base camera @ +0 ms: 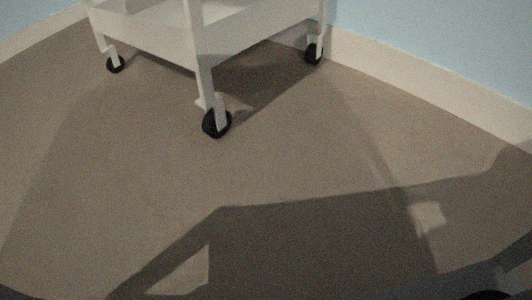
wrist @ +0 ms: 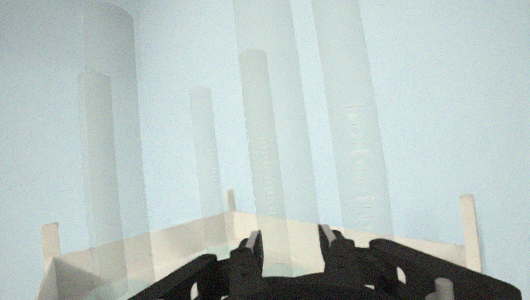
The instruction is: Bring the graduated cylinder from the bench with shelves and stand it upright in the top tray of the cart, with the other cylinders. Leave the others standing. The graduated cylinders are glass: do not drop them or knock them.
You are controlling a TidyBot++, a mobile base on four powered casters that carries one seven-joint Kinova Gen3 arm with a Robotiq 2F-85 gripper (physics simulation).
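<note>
You'd see my gripper (wrist: 290, 240) here, along with a graduated cylinder (wrist: 285, 196). There's another graduated cylinder (wrist: 360, 168), and then also a graduated cylinder (wrist: 212, 210). A white cart (base camera: 197, 42) is visible as well.
</note>
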